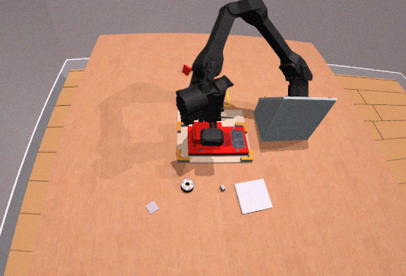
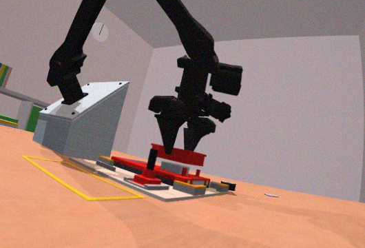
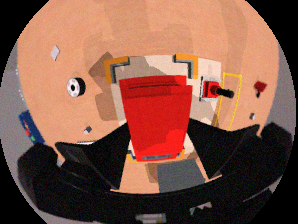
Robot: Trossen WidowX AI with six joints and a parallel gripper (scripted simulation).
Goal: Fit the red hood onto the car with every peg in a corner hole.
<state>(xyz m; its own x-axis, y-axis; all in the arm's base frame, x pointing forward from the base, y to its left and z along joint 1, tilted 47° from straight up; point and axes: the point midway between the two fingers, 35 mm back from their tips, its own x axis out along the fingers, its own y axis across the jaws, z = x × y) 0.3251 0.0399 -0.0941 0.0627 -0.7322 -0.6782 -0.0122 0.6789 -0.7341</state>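
The grey engine block lies 30 mm below my gripper tip. From my gripper tip the other things lie so: white square sheet 140 mm behind, 200 mm to the left, 50 mm below; then red hood 10 mm above; then small cube 50 mm behind, 170 mm to the left, 50 mm below.
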